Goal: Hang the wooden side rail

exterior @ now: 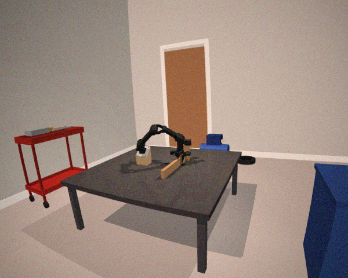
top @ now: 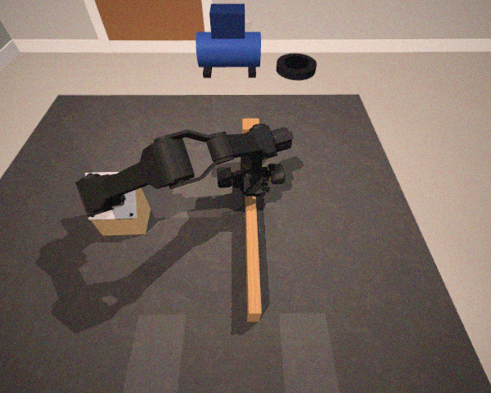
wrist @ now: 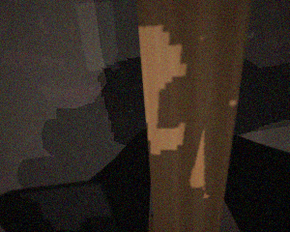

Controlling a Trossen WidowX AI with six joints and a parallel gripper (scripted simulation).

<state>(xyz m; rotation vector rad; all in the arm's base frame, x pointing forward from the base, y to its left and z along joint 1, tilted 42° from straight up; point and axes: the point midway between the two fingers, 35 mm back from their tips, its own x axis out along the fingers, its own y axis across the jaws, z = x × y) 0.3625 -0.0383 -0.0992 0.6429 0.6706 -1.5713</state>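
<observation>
Now: gripper tip 20 mm short of the headboard post, 140 mm to the right of it and 60 mm below it.
</observation>
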